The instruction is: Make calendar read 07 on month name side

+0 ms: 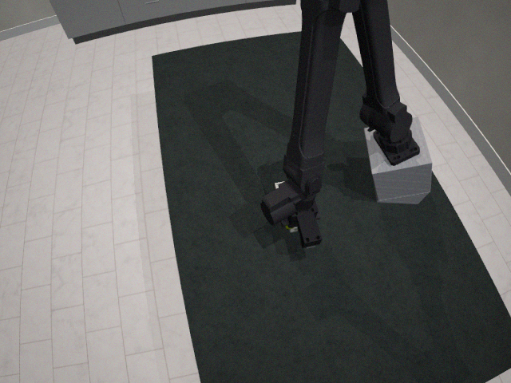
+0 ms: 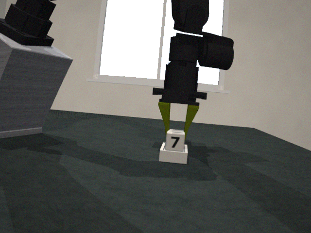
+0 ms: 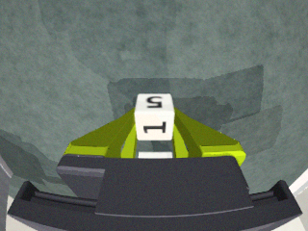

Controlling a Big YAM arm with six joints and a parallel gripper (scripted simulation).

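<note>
My hand is 11 cm to the left of the small white tray, 1 cm past it and 1 cm above it.
</note>
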